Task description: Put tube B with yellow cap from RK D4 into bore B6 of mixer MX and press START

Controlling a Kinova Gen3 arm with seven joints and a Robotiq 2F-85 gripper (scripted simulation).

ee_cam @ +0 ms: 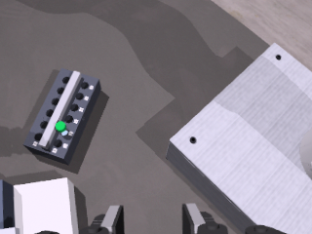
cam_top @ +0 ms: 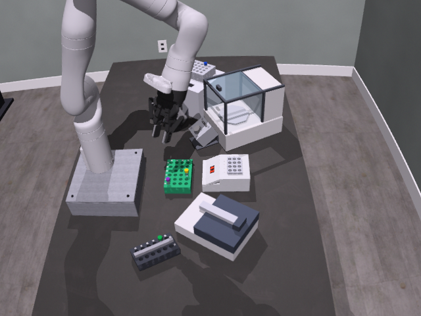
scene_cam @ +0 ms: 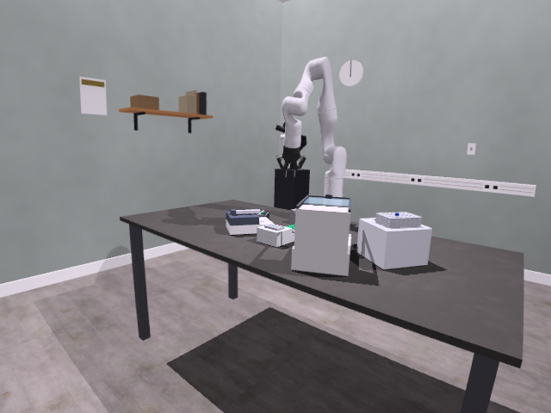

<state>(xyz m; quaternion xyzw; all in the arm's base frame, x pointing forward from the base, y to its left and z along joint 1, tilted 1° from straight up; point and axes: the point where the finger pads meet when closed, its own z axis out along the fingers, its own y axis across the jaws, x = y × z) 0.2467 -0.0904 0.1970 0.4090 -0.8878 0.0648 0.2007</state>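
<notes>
My hand is 240 mm above the tube B, 80 mm to the right of it and 50 mm short of it. From my hand the other things lie so: purple-capped tube 240 mm below, 40 mm to the left, 10 mm behind; then green tube rack 260 mm below, 90 mm to the left, 20 mm ahead; then spectrophotometer SP 200 mm below, 150 mm ahead, 120 mm to the right.
</notes>
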